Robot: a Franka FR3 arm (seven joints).
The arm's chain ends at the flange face. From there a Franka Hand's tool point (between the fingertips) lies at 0.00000 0.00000 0.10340 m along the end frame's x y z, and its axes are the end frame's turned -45 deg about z.
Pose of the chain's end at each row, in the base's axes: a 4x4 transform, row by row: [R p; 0 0 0 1], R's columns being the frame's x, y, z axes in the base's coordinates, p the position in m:
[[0.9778 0.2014 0.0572 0.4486], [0.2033 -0.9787 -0.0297 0.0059], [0.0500 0.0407 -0.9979 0.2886], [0 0 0 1]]
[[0.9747 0.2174 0.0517 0.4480], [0.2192 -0.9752 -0.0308 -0.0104], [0.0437 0.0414 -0.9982 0.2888], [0 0 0 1]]
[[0.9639 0.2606 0.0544 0.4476], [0.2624 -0.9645 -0.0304 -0.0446], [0.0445 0.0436 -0.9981 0.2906], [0 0 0 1]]
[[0.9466 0.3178 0.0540 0.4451], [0.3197 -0.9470 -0.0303 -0.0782], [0.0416 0.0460 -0.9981 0.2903], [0 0 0 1]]
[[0.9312 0.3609 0.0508 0.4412], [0.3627 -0.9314 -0.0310 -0.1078], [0.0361 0.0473 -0.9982 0.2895], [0 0 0 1]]
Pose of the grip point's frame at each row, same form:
[[0.5490 0.8338 0.0572 0.4545], [0.8358 -0.5483 -0.0297 0.0028], [0.0066 0.0641 -0.9979 0.1854], [0 0 0 1]]
[[0.5355 0.8429 0.0517 0.4533], [0.8446 -0.5346 -0.0308 -0.0136], [0.0016 0.0602 -0.9982 0.1856], [0 0 0 1]]
[[0.4973 0.8659 0.0544 0.4532], [0.8675 -0.4965 -0.0304 -0.0477], [0.0006 0.0623 -0.9981 0.1874], [0 0 0 1]]
[[0.4446 0.8941 0.0540 0.4507], [0.8957 -0.4436 -0.0303 -0.0813], [-0.0031 0.0619 -0.9981 0.1871], [0 0 0 1]]
[[0.4033 0.9137 0.0508 0.4465], [0.9151 -0.4021 -0.0310 -0.1110], [-0.0079 0.0590 -0.9982 0.1863], [0 0 0 1]]

